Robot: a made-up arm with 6 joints.
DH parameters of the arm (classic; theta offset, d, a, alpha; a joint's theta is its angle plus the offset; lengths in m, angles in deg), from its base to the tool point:
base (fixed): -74.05 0 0.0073 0
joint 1: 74.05 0.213 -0.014 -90
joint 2: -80.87 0 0.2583 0
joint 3: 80.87 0.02 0.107 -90
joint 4: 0 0.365 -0.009 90
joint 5: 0 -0.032 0.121 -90
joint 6: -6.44 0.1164 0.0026 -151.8
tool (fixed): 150.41 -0.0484 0 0
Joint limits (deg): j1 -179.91..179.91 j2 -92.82..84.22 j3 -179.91..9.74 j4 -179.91..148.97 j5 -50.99..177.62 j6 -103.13..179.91
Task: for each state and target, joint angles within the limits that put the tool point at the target. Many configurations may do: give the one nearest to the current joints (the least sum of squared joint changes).
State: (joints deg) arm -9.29 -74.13 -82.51 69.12 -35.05 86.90
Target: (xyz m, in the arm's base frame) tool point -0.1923 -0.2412 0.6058
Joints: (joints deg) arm 12.33 -92.82 -67.30 84.61 -50.99 88.91
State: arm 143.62 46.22 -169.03 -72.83 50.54 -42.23
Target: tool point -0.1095 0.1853 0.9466
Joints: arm 151.57 18.46 -179.91 -72.43 75.79 -46.47
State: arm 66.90 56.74 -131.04 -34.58 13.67 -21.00
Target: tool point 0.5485 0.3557 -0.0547
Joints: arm 32.94 57.50 -96.05 -33.34 34.21 -24.72
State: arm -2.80 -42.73 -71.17 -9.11 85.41 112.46
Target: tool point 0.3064 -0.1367 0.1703
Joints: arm -14.32 -22.41 -38.64 -9.58 95.04 112.84
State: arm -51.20 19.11 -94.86 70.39 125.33 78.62
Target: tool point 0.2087 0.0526 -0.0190
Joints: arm -34.19 46.44 -46.87 47.60 128.74 81.24
